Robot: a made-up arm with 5 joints. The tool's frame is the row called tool.
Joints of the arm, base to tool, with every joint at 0 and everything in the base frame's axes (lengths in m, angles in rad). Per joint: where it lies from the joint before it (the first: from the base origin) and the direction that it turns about. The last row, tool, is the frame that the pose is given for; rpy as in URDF.
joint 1: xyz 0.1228 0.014 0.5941 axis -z
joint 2: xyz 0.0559 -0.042 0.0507 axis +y
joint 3: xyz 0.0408 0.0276 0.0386 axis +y
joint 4: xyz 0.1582 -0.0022 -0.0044 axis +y
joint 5: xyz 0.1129 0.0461 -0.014 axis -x
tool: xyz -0.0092 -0.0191 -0.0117 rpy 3.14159 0 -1.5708
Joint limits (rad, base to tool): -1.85..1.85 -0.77..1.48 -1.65..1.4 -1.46..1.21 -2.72..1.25
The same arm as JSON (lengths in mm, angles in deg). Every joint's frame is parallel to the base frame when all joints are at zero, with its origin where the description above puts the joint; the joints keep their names.
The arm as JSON. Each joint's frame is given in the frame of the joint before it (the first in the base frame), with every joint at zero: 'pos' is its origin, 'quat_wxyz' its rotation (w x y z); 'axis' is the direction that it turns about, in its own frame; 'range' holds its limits. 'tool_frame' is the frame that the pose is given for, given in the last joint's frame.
{"length_unit": "mm", "angle_unit": "deg", "joints": [
  {"joint": "joint 1", "pos": [122.8, 14.0, 594.1], "quat_wxyz": [1.0, 0.0, 0.0, 0.0], "axis": [0.0, 0.0, -1.0], "range": [-106.0, 106.0]},
  {"joint": "joint 2", "pos": [55.9, -42.0, 50.7], "quat_wxyz": [1.0, 0.0, 0.0, 0.0], "axis": [0.0, 1.0, 0.0], "range": [-44.12, 84.8]},
  {"joint": "joint 3", "pos": [40.8, 27.6, 38.6], "quat_wxyz": [1.0, 0.0, 0.0, 0.0], "axis": [0.0, 1.0, 0.0], "range": [-94.54, 80.21]},
  {"joint": "joint 4", "pos": [158.2, -2.2, -4.4], "quat_wxyz": [1.0, 0.0, 0.0, 0.0], "axis": [0.0, 1.0, 0.0], "range": [-83.65, 69.33]},
  {"joint": "joint 5", "pos": [112.9, 46.1, -14.0], "quat_wxyz": [1.0, 0.0, 0.0, 0.0], "axis": [-1.0, 0.0, 0.0], "range": [-155.84, 71.62]}
], "tool_frame": {"pos": [-9.2, -19.1, -11.7], "quat_wxyz": [0.0, 0.707105, -0.707108, -0.000002]}}

